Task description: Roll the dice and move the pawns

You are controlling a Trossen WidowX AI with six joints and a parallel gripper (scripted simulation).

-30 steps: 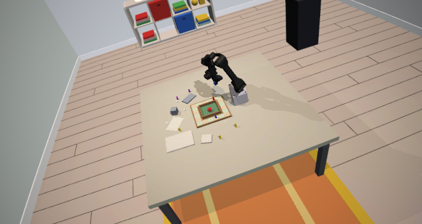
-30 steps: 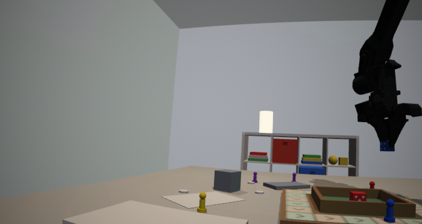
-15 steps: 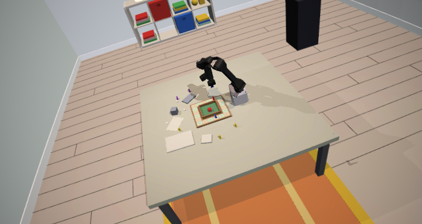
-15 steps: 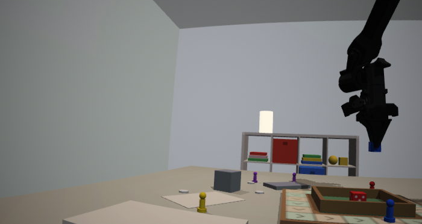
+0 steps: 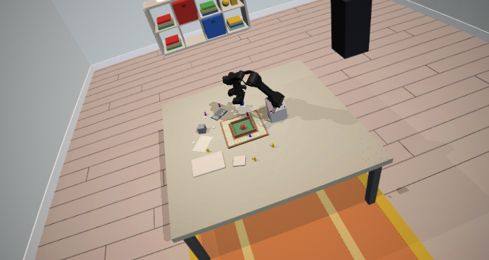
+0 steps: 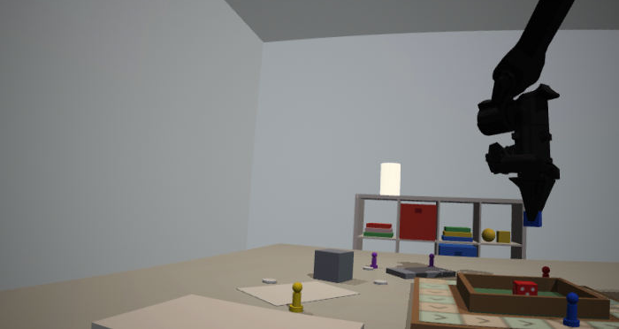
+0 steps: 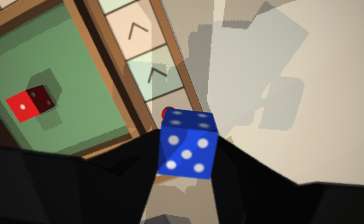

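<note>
Right now the red pawn is 20 mm behind my gripper tip, 20 mm to the left of it and 90 mm below it. From my gripper tip the other things lie so: blue pawn 30 mm ahead, 240 mm to the left, 90 mm below; grey slab 180 mm ahead, 120 mm to the right, 110 mm below; die 50 mm ahead, 150 mm to the left, 90 mm below.
</note>
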